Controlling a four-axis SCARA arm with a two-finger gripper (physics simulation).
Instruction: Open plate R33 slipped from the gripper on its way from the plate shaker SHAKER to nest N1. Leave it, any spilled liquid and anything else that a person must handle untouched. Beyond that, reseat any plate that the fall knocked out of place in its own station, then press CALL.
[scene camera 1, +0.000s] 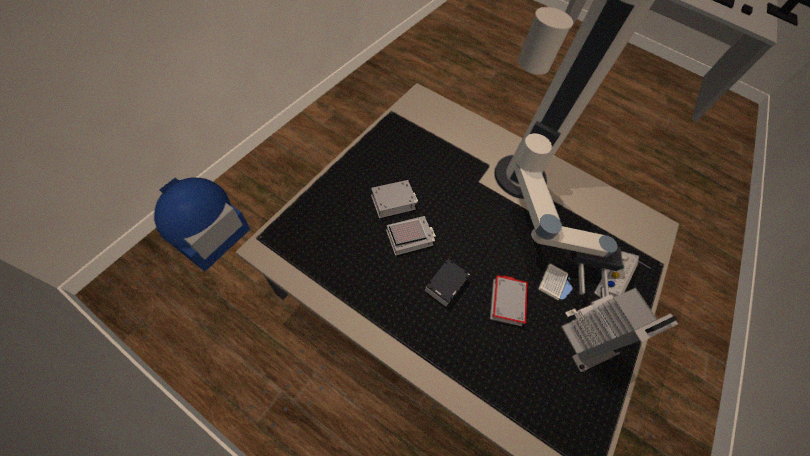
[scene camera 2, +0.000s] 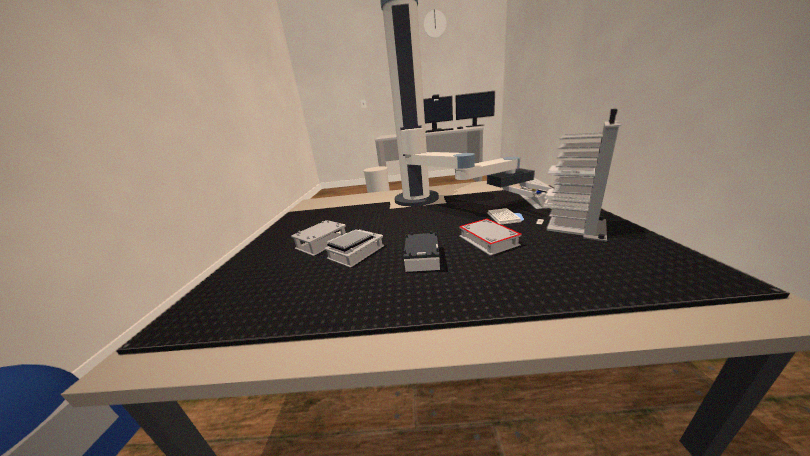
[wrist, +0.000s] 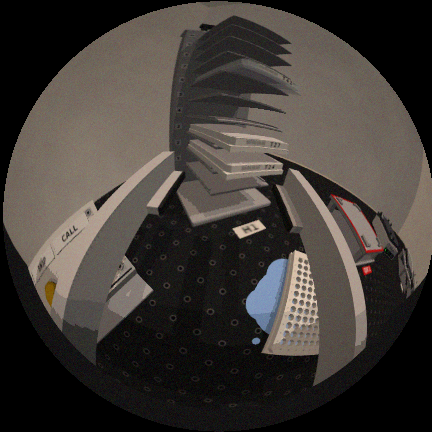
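Seen in the pictures: gripper, fingertip midpoint: (scene camera 1: 594, 296) (scene camera 2: 541, 192) (wrist: 230, 168); arm's base, origin of the base link: (scene camera 2: 416, 199).
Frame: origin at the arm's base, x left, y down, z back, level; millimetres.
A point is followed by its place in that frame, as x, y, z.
White open plate R33 (scene camera 1: 552, 280) {328, -24, -420} (scene camera 2: 503, 215) {331, -26, -428} (wrist: 301, 305) {356, -27, -408} lies on the mat, with blue liquid (scene camera 1: 566, 290) {395, -13, -419} (wrist: 268, 300) {390, -14, -408} beside it. My gripper (scene camera 1: 594, 292) {465, -112, -441} (wrist: 230, 168) {465, -112, -441} is shut to its narrow stance and holds nothing; its fingers stand apart, above the mat between R33 and the button panel. The panel (scene camera 1: 627, 266) {552, -86, -217} (wrist: 77, 225) {545, -91, -342} bears the word CALL, a yellow button (scene camera 1: 615, 274) {521, -82, -279} (wrist: 50, 292) and a blue button (scene camera 1: 611, 283) {518, -83, -328}; my finger hides part of it in the wrist view. In the plate hotel (scene camera 2: 601, 181) {531, -193, -643} (wrist: 178, 100) {593, -173, -526}, plate T42 (wrist: 260, 69) {465, -207, -482} sticks out beyond its neighbours. Plates T27 (wrist: 257, 142) {460, -127, -494} and T24 (wrist: 250, 166) {462, -100, -491} sit lower.
The H1 label (scene camera 1: 570, 312) {441, -15, -497} (wrist: 249, 229) {443, -15, -492} lies before the hotel. A red-edged station (scene camera 1: 510, 300) {217, -53, -613} (scene camera 2: 490, 232) {215, -53, -625}, a dark device (scene camera 1: 447, 280) {-16, -68, -691} (scene camera 2: 421, 246) {-16, -68, -705}, a station holding a dark-rimmed plate (scene camera 1: 409, 232) {-240, -76, -611} (scene camera 2: 351, 240) {-238, -77, -636} and a grey station (scene camera 1: 393, 195) {-393, -69, -500} (scene camera 2: 319, 231) {-385, -69, -511} stand on the mat.
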